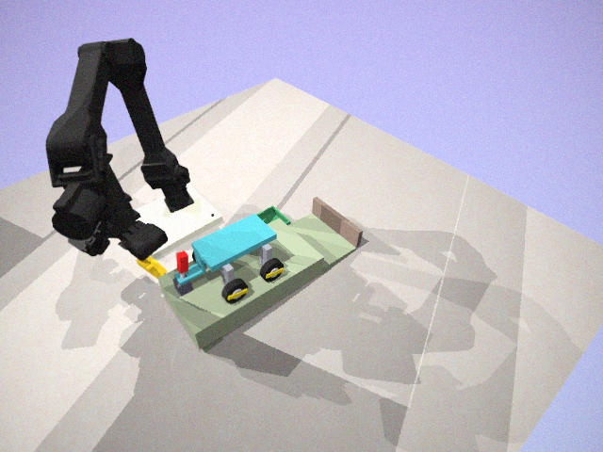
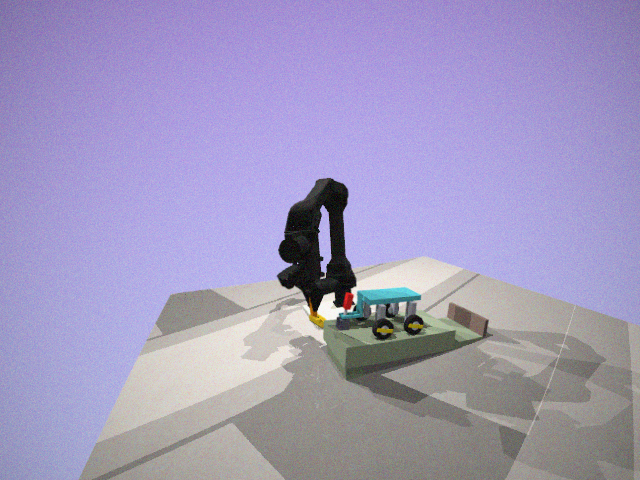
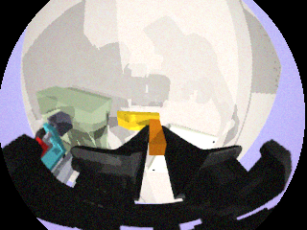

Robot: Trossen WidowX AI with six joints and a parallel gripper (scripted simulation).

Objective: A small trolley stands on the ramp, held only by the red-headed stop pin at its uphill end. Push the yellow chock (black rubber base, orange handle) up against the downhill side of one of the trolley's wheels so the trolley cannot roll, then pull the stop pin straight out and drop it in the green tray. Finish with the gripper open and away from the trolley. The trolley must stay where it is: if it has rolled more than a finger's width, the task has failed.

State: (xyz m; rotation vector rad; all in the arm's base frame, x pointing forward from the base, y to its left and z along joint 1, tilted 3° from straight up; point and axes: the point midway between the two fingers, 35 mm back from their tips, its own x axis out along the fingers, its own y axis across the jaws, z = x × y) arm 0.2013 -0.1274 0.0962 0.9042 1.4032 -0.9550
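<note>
Now: the red-headed stop pin 130 mm ahead of my gripper tip, 60 mm to the left of it and 40 mm above it. The rest, counted from my gripper tip: yellow chock 20 mm ahead, 10 mm to the left, 10 mm below; then pale green ramp 140 mm ahead, 160 mm to the left, 40 mm below; then cyan-topped trolley 140 mm ahead, 150 mm to the left, 30 mm above.
</note>
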